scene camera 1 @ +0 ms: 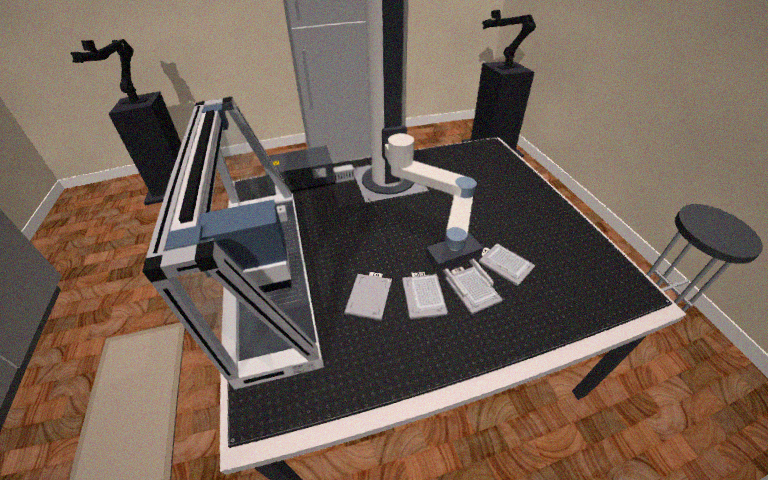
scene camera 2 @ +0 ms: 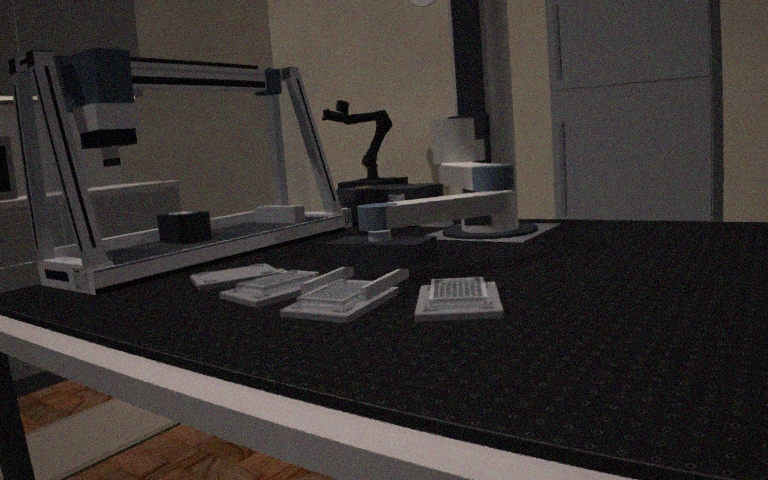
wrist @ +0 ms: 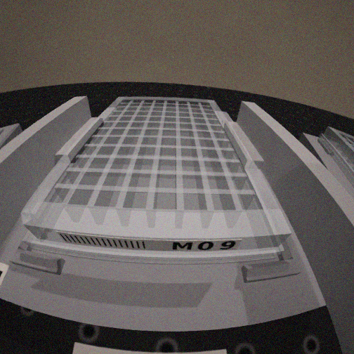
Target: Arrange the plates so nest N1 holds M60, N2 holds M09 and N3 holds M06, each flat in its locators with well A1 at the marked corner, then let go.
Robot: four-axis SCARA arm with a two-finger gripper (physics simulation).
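Frame: origin at the arm's base, x back, y right, z up, level; centimetres.
Seen in the pictures: gripper, fingertip midpoint: [scene camera 1: 478,290] [scene camera 2: 332,292]; arm's base, link origin: [scene camera 1: 388,181] [scene camera 2: 490,235].
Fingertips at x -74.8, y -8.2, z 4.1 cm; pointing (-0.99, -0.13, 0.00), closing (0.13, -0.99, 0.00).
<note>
Pixels of each thing's middle, then the offset from my fingertips to it.
- plate M09, body centre: [scene camera 2: 341,293] [scene camera 1: 474,286] dx +2.4, dy +0.3, dz -0.9 cm
- nest N2, body centre: [scene camera 2: 341,300] [scene camera 1: 473,288] dx +2.4, dy +0.4, dz -2.0 cm
- neighbouring nest, body centre: [scene camera 2: 276,288] [scene camera 1: 424,295] dx +4.9, dy +17.3, dz -2.0 cm
- clear plate, body centre: [scene camera 2: 279,281] [scene camera 1: 427,292] dx +4.8, dy +16.3, dz -0.7 cm
- gridded plate, body centre: [scene camera 2: 457,292] [scene camera 1: 507,261] dx +9.1, dy -16.6, dz -0.9 cm
- empty nest, body centre: [scene camera 2: 234,275] [scene camera 1: 369,295] dx +10.2, dy +34.6, dz -2.0 cm
My gripper [scene camera 1: 476,286] [scene camera 2: 334,292] [wrist: 163,109] is shut on plate M09 [scene camera 1: 481,281] [scene camera 2: 338,288] [wrist: 205,245], one finger along each long side. The plate looks level, very low over or in nest N2 [scene camera 1: 482,306] [scene camera 2: 317,315] [wrist: 135,315]; whether it touches the nest floor is unclear. Two corner locators show just before its labelled edge in the wrist view. One neighbouring nest [scene camera 1: 413,312] [scene camera 2: 232,296] bears a clear plate [scene camera 1: 429,293] [scene camera 2: 269,283], another nest [scene camera 1: 518,279] [scene camera 2: 492,311] bears a gridded plate [scene camera 1: 508,261] [scene camera 2: 457,288]. Their labels are unreadable. The A1 marks are hidden or unreadable.
An empty nest [scene camera 1: 368,296] [scene camera 2: 232,275] lies at the row's far left in both scene views. A gantry frame [scene camera 1: 229,333] [scene camera 2: 308,130] stands left of the row. The arm's column [scene camera 1: 377,84] [scene camera 2: 501,113] stands behind. A stool [scene camera 1: 719,232] stands beyond the table's right edge.
</note>
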